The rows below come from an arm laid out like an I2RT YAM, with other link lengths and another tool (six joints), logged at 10 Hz.
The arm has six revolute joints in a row. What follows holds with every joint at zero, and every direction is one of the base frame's.
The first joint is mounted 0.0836 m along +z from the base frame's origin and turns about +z.
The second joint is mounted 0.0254 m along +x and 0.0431 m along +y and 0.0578 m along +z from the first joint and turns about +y.
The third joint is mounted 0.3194 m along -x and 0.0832 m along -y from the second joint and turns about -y.
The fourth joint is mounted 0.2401 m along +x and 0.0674 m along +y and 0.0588 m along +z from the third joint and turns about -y.
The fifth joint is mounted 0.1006 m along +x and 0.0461 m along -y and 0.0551 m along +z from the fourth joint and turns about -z.
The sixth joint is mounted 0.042 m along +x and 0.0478 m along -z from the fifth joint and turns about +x.
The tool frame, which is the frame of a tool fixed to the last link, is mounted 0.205 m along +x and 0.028 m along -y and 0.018 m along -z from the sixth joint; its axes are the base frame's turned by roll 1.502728, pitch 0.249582 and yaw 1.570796 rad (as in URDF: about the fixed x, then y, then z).
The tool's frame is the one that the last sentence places.
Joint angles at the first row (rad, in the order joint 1, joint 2, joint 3, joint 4, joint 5, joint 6):
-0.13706, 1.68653, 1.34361, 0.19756, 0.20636, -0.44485
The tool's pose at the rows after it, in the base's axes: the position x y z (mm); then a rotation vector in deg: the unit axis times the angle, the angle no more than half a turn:
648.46 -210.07 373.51 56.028 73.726 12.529
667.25 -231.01 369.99 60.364 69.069 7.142
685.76 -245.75 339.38 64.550 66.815 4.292
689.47 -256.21 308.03 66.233 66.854 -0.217
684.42 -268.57 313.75 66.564 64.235 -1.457
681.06 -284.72 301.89 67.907 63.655 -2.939
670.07 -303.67 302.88 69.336 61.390 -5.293
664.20 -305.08 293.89 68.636 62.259 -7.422
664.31 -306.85 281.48 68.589 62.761 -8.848
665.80 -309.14 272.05 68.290 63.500 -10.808
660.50 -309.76 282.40 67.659 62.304 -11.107
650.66 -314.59 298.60 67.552 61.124 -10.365
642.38 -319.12 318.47 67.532 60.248 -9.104
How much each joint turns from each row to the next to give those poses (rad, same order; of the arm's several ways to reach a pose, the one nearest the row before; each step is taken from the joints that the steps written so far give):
0.06478, 0.17330, 0.08120, 0.13656, 0.27568, -0.04132
0.01091, 0.12931, 0.16042, -0.02562, 0.14008, 0.01661
0.00001, 0.12293, 0.11093, -0.02318, 0.07868, 0.04608
0.00000, 0.07372, 0.02649, 0.01217, 0.06296, -0.00902
-0.01226, 0.01088, 0.00157, 0.04439, 0.02625, -0.01222
-0.02138, 0.02286, 0.00747, 0.00019, 0.00910, 0.00898
-0.02147, 0.00933, 0.00935, 0.00749, 0.03384, 0.00010
-0.00010, 0.00002, -0.04433, 0.04450, 0.01368, -0.03504
-0.00002, 0.02137, -0.00933, 0.02317, 0.01240, -0.01405
0.00000, 0.02603, 0.00909, 0.01076, 0.01533, -0.02443
0.00001, -0.01502, -0.02126, 0.03970, 0.00922, -0.02148
-0.01073, -0.04148, -0.02926, 0.01092, -0.01063, -0.00011
-0.01216, -0.04603, -0.01075, -0.01984, -0.01995, 0.00912

